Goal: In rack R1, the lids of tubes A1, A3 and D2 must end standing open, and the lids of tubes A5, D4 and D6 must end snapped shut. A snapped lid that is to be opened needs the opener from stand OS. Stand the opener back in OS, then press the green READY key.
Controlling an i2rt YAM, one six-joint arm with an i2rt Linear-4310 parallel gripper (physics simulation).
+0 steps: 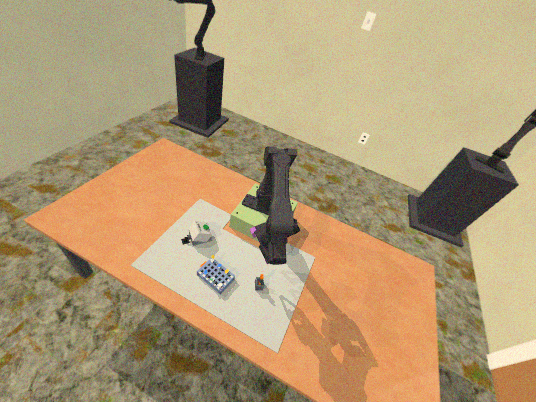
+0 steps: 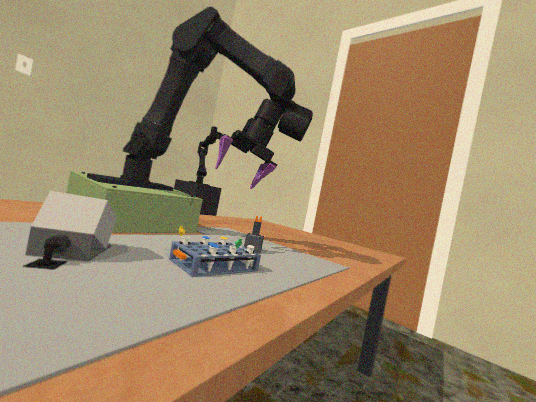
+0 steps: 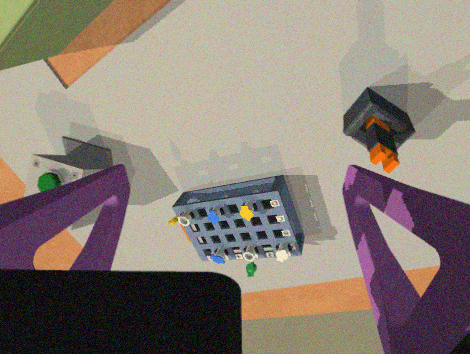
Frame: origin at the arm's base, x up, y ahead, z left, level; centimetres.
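Seen in the pictures: gripper, between the fingertips: [image 1: 260, 248] [image 2: 233, 179] [image 3: 236, 177]; arm's base, origin of its link: [image 1: 262, 207] [image 2: 134, 184].
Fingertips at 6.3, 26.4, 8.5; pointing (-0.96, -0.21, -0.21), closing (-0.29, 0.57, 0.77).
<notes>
Offsets run from my fingertips to a thing's top centre, as dx, dy, dz. "spot": to the spot under its first point. Level surfaces: height alone.
Rack R1 @(-10.4, +10.4, -13.3) [image 1: 209, 283] [image 2: 225, 272] [image 3: 230, 189] stands on the mat with several tubes. A yellow lid @(-10.8, +5.7, -17.1) [image 2: 181, 230] [image 3: 172, 220] at one end and a green lid @(-10.4, +14.4, -12.8) [image 2: 238, 243] [image 3: 251, 269] on the near side stand open beside their tube mouths. Two blue lids [image 3: 213, 216] [image 3: 218, 259], a yellow lid @(-12.0, +8.4, -9.4) [image 3: 246, 213] and a white lid @(-12.0, +14.5, -8.9) [image 3: 282, 255] lie over their tubes; whether snapped, I cannot tell. The orange-tipped opener @(-7.7, +6.2, +4.5) [image 2: 257, 227] [image 3: 379, 136] stands upright in stand OS @(-12.2, +6.2, +4.5) [image 2: 254, 243] [image 3: 352, 117]. The green READY key [image 1: 206, 227] [image 3: 49, 182] shows. My gripper [image 2: 234, 178] [image 3: 236, 177] is open, empty, high above the mat.
The key's grey box @(spot: -9.8, -0.3, -26.5) [image 1: 200, 235] [image 2: 70, 215] stands across the rack from the stand, with a black hooked object @(spot: -16.1, +1.1, -32.7) [image 1: 186, 240] [image 2: 56, 243] beside it. An orange part @(spot: -13.9, +9.6, -19.9) [image 2: 180, 254] shows at the rack's end. The green arm base [image 1: 245, 220] [image 2: 150, 210] borders the mat @(dx -16.3) [image 1: 175, 250].
</notes>
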